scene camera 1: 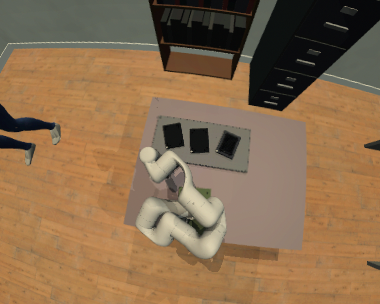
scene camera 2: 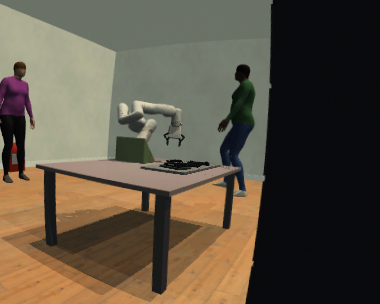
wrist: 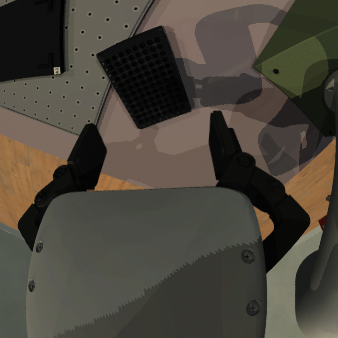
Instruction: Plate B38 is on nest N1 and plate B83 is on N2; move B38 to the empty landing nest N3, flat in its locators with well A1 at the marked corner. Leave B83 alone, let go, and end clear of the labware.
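A black well plate [wrist: 145,77] lies off the nests, across the edge of the grey perforated board [wrist: 95,82] [scene camera 1: 215,162], and looks tilted. Its lettering is unreadable and the arm hides that area in scene camera 1. The left black nest [scene camera 1: 173,135] [wrist: 30,40], with a white label by one corner, and the middle nest [scene camera 1: 199,140] look bare. The right nest bears a dark, raised piece [scene camera 1: 228,144], apparently a plate; its name cannot be read. My gripper [wrist: 152,130] [scene camera 2: 173,144] is open and empty, above the table, with the loose plate ahead between and beyond its fingertips.
The green arm base [scene camera 2: 134,149] [wrist: 300,60] stands on the pinkish table [scene camera 1: 275,175] [scene camera 2: 110,175]. A bookshelf [scene camera 1: 199,49] and dark filing cabinet [scene camera 1: 290,65] stand behind it. One person in green [scene camera 2: 243,105] stands beyond the table, another in purple [scene camera 2: 15,95] at far left.
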